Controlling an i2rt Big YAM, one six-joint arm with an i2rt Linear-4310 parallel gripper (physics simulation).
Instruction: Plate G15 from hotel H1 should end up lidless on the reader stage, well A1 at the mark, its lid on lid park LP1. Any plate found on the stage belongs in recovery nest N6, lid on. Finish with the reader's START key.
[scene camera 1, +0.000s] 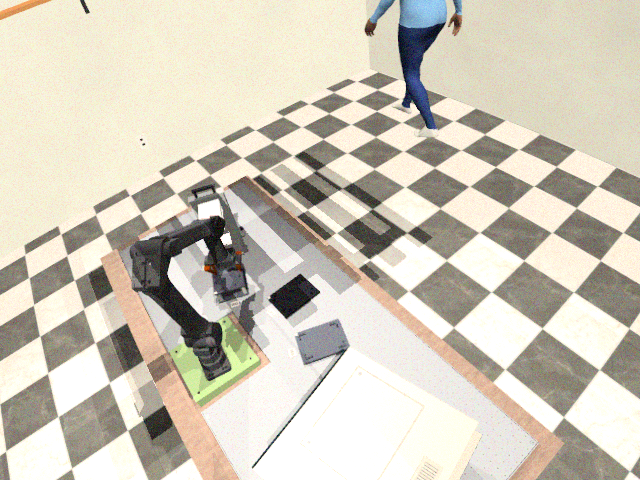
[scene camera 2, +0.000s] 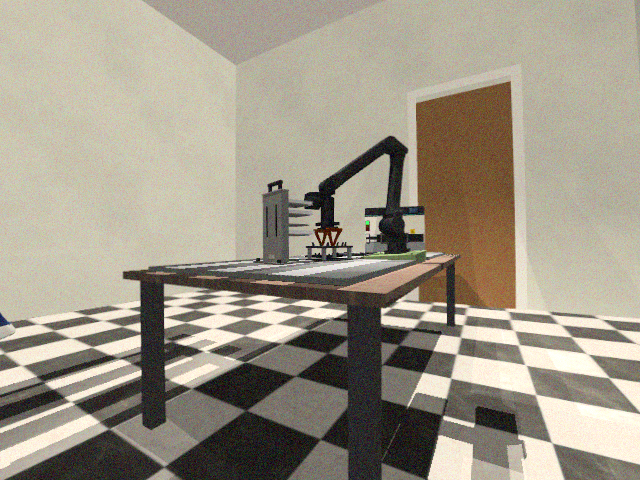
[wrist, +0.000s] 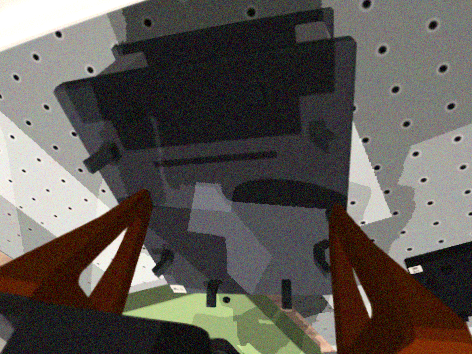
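Where they show: gripper, between the fingertips: (scene camera 1: 228, 272) (wrist: 238, 205); arm's base, origin of its link: (scene camera 1: 214, 362) (scene camera 2: 397, 252).
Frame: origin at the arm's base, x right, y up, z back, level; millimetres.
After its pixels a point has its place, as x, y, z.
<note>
My gripper (scene camera 1: 225, 268) @(-313, 36, -181) (scene camera 2: 327, 244) @(-313, 36, -181) (wrist: 238, 205) @(-313, 36, -181) is open and empty, pointing down close over a dark raised nest (scene camera 1: 230, 281) @(-264, 36, -171) (scene camera 2: 338, 247) @(-323, 30, -115) (wrist: 225, 172) @(-335, 36, -184) with corner clips. Its fingertips are at either side of the nest in the wrist view. No plate can be made out on it; shadow darkens its far half. The hotel (scene camera 1: 233, 227) @(-531, 44, -286) (scene camera 2: 275, 227) @(-579, 106, -213) stands beside it, with pale shelves facing the arm; labels and plates there are unreadable. A black pad (scene camera 1: 294, 296) @(-97, -14, -354) (wrist: 440, 280) @(-124, -14, -290) lies nearby. A grey tray (scene camera 1: 322, 341) @(124, -12, -348) with corner clips sits beside the cream reader (scene camera 1: 361, 428) @(513, 271, -268).
The arm base stands on a green block (scene camera 1: 237, 351) @(2, -4, -83) (scene camera 2: 413, 255) @(-134, -5, 126) (wrist: 200, 312) @(-124, -9, -41). The reader is on the far side of this block from the hotel, and its large housing rises above the table. A person (scene camera 1: 421, 56) walks on the floor beyond the table.
</note>
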